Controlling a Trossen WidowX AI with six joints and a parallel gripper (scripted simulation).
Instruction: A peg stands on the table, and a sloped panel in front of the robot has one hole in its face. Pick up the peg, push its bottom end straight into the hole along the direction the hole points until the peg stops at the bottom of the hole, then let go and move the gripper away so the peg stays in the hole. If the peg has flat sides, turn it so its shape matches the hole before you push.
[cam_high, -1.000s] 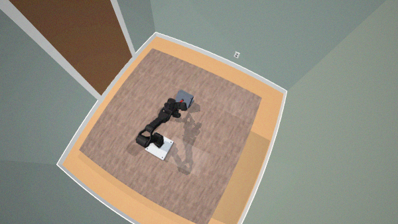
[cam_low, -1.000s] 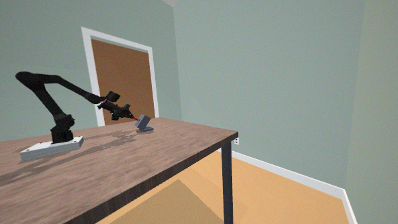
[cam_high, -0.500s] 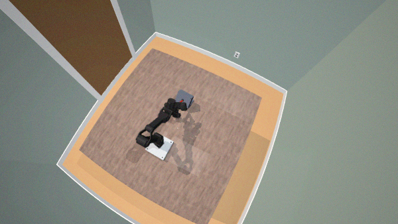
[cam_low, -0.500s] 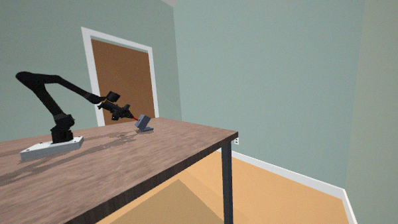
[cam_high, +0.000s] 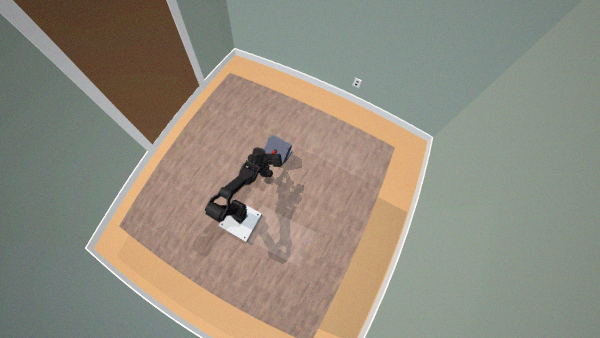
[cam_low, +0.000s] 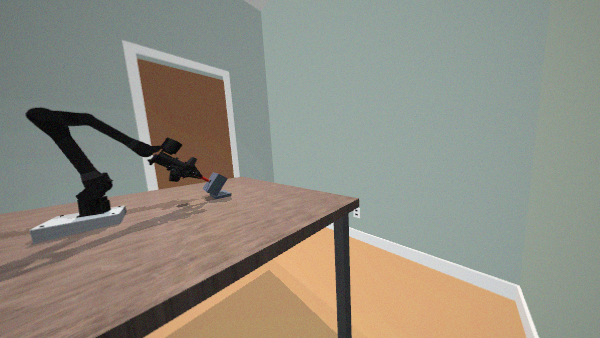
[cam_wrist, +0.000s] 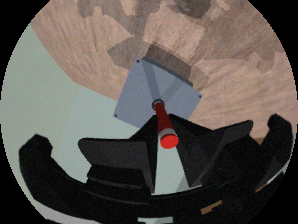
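My gripper tip is 6 cm short of the sloped panel, 4 cm above it and 1 cm to the right of it. Round my gripper tip: red peg: 1 cm behind, 1 cm above.
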